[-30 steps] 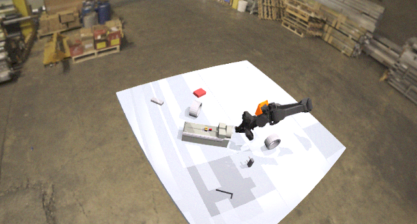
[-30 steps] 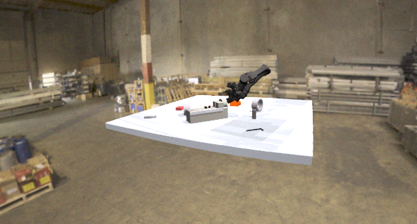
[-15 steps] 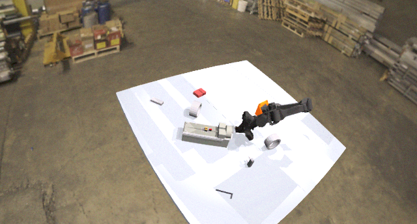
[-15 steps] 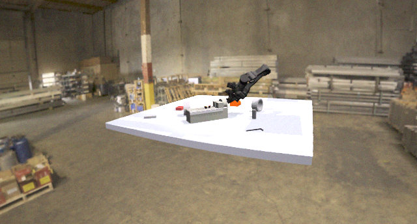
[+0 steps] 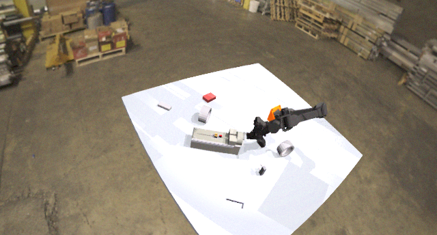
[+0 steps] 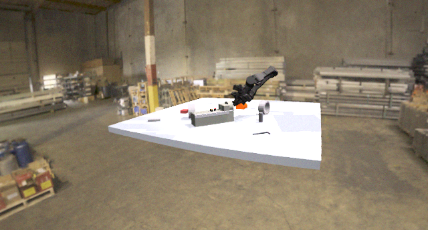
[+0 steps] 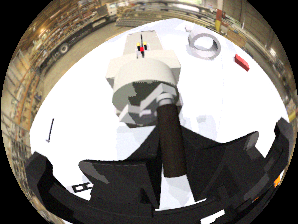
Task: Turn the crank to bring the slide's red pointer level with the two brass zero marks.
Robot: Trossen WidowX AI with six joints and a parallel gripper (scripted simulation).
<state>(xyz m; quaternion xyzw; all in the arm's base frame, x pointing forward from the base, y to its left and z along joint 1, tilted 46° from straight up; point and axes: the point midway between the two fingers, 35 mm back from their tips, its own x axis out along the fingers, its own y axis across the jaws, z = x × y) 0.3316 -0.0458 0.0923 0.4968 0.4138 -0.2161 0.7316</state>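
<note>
Now: gripper tip 3 cm below the dark crank handle, 1 cm to the right of it and 1 cm past it. From my gripper tip the other things lie so: hex key: 29 cm ahead, 24 cm to the left, 8 cm below; red pointer: 11 cm ahead, 9 cm to the right; small clip: 18 cm to the left, 6 cm below, 6 cm ahead.
</note>
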